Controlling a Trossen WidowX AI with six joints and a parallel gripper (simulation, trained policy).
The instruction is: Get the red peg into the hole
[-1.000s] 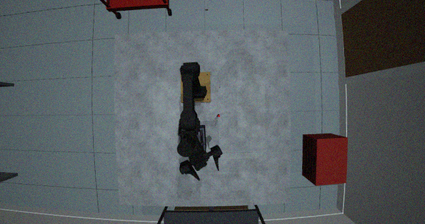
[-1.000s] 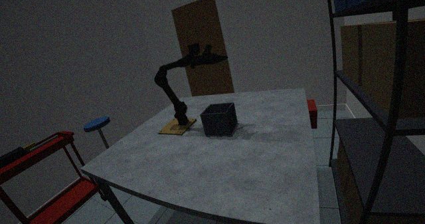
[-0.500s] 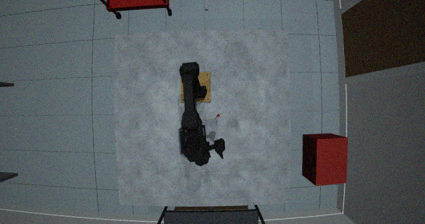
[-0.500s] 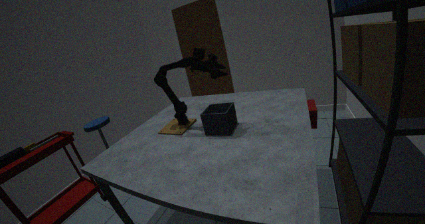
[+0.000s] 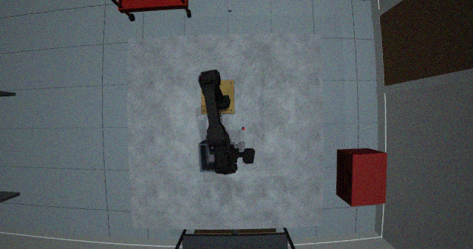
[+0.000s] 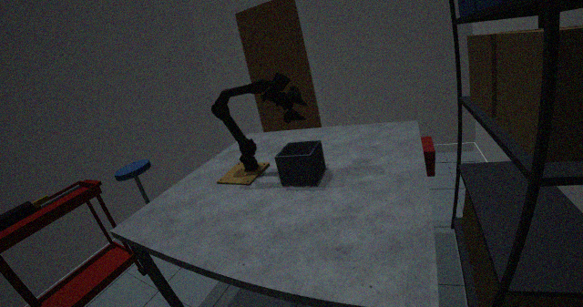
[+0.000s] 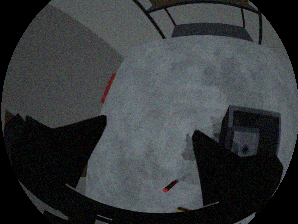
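Now: gripper tip 21 cm above the red peg, 15 cm past it and 3 cm to the right of it. From my gripper tip the other things lie so: grey plate 21 cm below, 17 cm to the right, 2 cm behind.
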